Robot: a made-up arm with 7 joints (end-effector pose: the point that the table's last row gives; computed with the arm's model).
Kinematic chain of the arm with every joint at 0, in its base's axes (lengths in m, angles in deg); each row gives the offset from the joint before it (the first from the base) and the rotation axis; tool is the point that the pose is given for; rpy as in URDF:
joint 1: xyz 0 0 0.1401 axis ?
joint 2: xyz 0 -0.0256 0.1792 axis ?
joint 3: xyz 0 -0.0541 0.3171 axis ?
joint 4: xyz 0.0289 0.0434 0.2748 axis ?
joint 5: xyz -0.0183 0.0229 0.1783 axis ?
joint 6: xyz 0 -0.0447 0.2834 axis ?
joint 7: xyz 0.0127 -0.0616 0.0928 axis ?
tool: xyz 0 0 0 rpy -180 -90 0
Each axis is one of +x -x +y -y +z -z.
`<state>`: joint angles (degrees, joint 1 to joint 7).
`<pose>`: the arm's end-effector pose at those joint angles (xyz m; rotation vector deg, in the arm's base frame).
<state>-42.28 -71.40 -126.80 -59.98 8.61 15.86 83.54</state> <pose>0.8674 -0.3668 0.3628 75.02 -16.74 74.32</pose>
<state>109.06 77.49 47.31 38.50 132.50 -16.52 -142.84</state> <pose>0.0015 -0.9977 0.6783 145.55 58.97 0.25</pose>
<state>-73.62 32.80 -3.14 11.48 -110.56 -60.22 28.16</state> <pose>-0.2273 0.5732 1.2420 -55.36 -150.53 31.60</pose>
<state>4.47 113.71 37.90 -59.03 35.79 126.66 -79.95</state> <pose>-0.6007 -0.3901 -0.2044 111.15 41.59 -2.43</pose>
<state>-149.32 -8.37 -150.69 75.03 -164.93 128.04 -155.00</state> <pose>-0.0725 0.4914 1.0221 -106.67 -31.56 -52.68</pose>
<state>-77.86 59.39 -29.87 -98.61 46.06 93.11 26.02</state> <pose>-0.0674 0.6545 0.2256 -25.77 149.11 24.69</pose>
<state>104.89 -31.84 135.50 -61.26 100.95 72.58 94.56</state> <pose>0.1435 0.7666 0.9682 -89.83 -45.79 -106.22</pose>
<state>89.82 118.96 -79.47 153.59 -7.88 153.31 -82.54</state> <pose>0.3564 -0.2603 0.1980 -91.50 35.52 -126.02</pose>
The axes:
joint 1: +z
joint 2: -y
joint 3: +z
joint 4: +y
joint 5: +z
joint 6: -y
joint 7: +x

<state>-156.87 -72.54 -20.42 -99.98 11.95 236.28 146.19</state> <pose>-0.4093 -0.2077 0.8424 -134.33 -77.59 -14.58</pose>
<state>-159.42 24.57 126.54 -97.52 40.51 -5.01 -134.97</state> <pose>-0.2174 0.4560 0.9828 -39.99 46.63 12.19</pose>
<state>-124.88 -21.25 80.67 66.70 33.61 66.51 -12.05</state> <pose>0.0736 -0.5770 1.0290 -95.85 70.56 -128.15</pose>
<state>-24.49 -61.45 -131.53 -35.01 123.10 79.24 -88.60</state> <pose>0.9122 -0.4116 0.7039 64.18 79.92 54.30</pose>
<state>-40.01 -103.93 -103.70 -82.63 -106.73 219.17 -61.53</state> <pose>0.5228 -0.0930 0.0654 100.73 -75.23 -3.67</pose>
